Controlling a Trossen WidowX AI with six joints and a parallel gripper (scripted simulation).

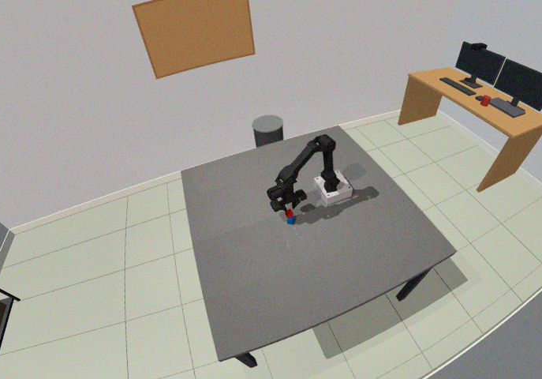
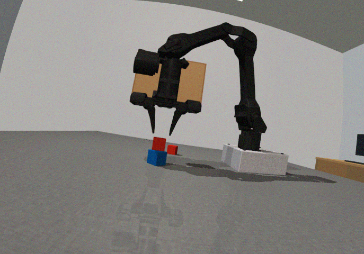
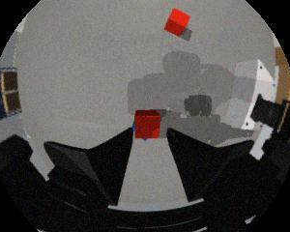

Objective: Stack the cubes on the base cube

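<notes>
My gripper tip is now 190 mm to the left of the red cube and 60 mm above it. Round my gripper tip: blue cube (20 mm to the left, 60 mm below).
</notes>
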